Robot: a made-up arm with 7 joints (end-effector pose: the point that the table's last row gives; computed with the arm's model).
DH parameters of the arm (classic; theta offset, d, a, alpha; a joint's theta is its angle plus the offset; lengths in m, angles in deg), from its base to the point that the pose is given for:
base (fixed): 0 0 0 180
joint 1: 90 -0.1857 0.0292 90
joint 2: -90 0.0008 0.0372 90
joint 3: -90 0.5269 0.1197 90
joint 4: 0 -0.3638 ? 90
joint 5: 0 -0.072 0.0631 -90
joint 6: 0 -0.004 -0.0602 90
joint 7: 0 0.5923 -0.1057 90
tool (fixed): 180 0.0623 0 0
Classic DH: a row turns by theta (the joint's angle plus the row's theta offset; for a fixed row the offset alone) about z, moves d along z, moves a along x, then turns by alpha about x.
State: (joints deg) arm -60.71 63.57 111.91 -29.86 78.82 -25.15 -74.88
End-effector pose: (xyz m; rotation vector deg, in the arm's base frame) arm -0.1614 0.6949 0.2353 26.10 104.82 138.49
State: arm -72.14 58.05 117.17 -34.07 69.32 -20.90 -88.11
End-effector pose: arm -0.4164 0.5233 0.1671 10.29 -103.25 -116.97
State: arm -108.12 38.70 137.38 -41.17 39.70 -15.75 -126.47
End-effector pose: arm -0.4828 -0.1854 0.0041 64.56 -48.19 -17.60
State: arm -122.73 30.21 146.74 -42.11 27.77 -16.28 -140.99
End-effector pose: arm -0.3058 -0.3428 -0.0352 62.07 -24.46 21.63
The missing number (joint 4, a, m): -0.0431
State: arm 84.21 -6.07 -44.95 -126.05 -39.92 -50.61 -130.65
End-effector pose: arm 0.8774 0.1407 0.0807 85.37 -120.01 -1.03
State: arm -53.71 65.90 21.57 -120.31 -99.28 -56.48 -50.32
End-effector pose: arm -0.2498 0.1318 0.6102 98.96 23.04 -97.20
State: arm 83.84 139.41 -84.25 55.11 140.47 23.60 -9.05
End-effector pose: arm 0.1293 0.2998 0.5904 30.69 -28.95 80.36
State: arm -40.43 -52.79 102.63 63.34 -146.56 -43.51 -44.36
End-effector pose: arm -0.3548 0.7697 -0.1141 115.06 79.56 -99.25
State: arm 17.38 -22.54 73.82 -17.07 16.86 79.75 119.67
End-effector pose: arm 0.2113 0.5643 0.7618 -94.04 -41.58 -7.94
